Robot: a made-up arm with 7 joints. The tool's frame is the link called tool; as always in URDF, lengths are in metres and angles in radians. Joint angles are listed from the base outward. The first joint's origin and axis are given. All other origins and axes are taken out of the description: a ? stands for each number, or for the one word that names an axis. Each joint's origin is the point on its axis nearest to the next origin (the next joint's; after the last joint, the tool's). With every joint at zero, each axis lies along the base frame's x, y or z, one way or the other. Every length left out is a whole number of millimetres.
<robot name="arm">
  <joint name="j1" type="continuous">
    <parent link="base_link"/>
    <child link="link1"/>
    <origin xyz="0 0 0.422"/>
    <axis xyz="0 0 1"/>
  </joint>
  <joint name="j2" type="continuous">
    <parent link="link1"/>
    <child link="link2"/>
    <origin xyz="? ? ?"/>
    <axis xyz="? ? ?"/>
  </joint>
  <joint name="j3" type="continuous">
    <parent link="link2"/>
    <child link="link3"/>
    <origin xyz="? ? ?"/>
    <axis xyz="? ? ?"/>
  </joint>
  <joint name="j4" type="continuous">
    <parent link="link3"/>
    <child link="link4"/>
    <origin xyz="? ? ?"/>
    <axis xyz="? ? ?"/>
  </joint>
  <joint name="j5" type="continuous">
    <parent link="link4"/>
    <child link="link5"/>
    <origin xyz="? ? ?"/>
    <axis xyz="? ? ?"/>
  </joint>
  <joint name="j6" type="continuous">
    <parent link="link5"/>
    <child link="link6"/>
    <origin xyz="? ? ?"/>
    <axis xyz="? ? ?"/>
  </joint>
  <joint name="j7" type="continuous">
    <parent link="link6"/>
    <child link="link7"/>
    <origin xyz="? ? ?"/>
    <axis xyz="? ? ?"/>
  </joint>
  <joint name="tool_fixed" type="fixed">
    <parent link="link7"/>
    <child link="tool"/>
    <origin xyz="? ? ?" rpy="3.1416 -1.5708 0"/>
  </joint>
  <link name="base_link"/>
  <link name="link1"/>
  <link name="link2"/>
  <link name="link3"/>
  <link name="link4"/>
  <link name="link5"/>
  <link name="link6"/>
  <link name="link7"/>
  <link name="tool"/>
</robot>
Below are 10 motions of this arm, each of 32 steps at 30 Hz.
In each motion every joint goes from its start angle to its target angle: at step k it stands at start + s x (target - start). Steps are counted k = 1, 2, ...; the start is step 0. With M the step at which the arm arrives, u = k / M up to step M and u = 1 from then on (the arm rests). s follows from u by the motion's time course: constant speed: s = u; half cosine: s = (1 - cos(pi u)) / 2; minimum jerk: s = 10 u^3 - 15 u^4 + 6 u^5.
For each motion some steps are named. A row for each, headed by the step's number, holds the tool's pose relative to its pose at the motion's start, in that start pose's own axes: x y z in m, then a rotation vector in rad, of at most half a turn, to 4 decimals.
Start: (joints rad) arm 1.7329 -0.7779 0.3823 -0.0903 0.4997 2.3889 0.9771
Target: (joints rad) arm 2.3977 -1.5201 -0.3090 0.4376 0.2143 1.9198 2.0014
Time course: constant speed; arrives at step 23
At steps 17, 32:
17: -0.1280 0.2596 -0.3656 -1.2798 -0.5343 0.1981
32: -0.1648 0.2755 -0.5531 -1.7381 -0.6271 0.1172

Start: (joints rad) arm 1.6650 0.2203 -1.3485 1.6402 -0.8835 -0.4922 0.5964
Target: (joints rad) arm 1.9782 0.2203 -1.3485 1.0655 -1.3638 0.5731 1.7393
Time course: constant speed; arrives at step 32
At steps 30, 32:
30: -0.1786 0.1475 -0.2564 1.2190 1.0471 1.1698
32: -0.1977 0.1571 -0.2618 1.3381 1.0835 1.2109

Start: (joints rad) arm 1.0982 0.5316 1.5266 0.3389 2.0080 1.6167 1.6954
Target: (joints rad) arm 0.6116 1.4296 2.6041 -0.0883 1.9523 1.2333 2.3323
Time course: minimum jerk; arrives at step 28
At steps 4, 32:
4: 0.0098 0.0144 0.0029 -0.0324 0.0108 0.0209
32: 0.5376 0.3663 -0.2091 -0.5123 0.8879 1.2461

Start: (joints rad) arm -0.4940 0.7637 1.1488 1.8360 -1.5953 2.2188 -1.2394
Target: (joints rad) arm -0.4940 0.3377 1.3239 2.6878 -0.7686 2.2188 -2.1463
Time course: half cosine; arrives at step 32
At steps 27, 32:
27: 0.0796 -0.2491 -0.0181 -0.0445 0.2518 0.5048
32: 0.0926 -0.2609 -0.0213 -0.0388 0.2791 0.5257

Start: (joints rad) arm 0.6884 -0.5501 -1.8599 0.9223 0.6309 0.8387 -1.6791
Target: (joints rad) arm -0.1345 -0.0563 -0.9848 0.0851 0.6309 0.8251 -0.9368
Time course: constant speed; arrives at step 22
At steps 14, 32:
14: -0.2116 0.0637 -0.0901 -0.3518 0.2309 0.6199
32: -0.3114 0.0679 -0.2736 -0.6803 0.4411 0.8791

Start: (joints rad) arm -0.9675 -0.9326 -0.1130 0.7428 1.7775 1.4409 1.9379
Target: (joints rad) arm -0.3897 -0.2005 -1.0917 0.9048 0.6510 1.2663 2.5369
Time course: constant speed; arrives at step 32
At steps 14, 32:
14: -0.2359 0.1274 -0.0957 -0.0230 -0.1745 -0.4829
32: -0.4412 0.2215 -0.3578 0.2645 -0.4141 -0.7311

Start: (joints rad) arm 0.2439 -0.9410 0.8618 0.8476 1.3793 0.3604 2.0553
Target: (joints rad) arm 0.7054 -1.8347 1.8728 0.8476 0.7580 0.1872 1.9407
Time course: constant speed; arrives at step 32
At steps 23, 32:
23: 0.2787 -0.1384 0.1750 -0.6563 -0.0675 0.4165
32: 0.3783 -0.1607 0.2036 -0.8129 -0.2087 0.5149

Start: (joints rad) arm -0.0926 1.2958 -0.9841 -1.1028 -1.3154 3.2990 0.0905
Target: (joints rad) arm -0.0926 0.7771 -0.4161 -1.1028 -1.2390 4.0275 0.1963
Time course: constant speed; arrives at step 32
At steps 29, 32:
29: 0.0946 -0.1443 0.0023 -0.5869 0.3241 0.0454
32: 0.1091 -0.1621 0.0086 -0.6393 0.3487 0.0375

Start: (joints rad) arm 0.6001 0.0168 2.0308 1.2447 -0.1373 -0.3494 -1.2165
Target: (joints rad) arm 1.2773 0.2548 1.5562 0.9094 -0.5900 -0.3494 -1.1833
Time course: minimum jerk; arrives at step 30
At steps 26, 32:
26: 0.0678 -0.1564 -0.1681 -0.6194 -0.3674 0.0865
32: 0.0682 -0.1618 -0.1710 -0.6339 -0.3710 0.0900

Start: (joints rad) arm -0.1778 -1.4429 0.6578 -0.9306 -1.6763 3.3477 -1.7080
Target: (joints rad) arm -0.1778 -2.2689 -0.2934 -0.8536 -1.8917 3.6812 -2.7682
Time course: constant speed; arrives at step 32
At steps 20, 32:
20: 0.1353 0.1720 -0.0132 -0.7589 0.1268 0.0208
32: 0.1714 0.3184 -0.0205 -1.1298 -0.2267 0.1386

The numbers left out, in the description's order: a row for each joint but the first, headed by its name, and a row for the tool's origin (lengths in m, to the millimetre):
j2: xyz 0 -0.088 0, axis 0 -1 0
j3: xyz 0 0 0.417, axis 0 0 1
j4: xyz 0.013 0.037 0, axis 0 1 0
j5: xyz -0.014 0 0.248, axis 0 0 1
j6: xyz 0 -0.103 0, axis 0 -1 0
j7: xyz 0.017 0 0.128, axis 1 0 0
tool: xyz 0 0 0

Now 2 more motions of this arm.
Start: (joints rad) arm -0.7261 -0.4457 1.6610 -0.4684 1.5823 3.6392 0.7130
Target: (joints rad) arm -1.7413 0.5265 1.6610 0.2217 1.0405 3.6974 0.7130
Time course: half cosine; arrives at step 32
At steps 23, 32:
23: 0.3800 -0.1118 -0.0496 0.2032 -1.4816 0.2551
32: 0.4487 -0.1013 0.0286 0.3109 -1.8438 0.3370

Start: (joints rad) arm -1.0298 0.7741 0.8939 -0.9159 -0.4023 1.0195 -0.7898
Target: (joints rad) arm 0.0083 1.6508 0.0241 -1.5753 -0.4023 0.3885 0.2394
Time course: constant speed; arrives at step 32
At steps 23, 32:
23: 0.0898 0.3537 -0.4750 -0.8132 0.5748 0.7376
32: 0.0921 0.3162 -0.6856 -1.1132 0.8995 0.8067

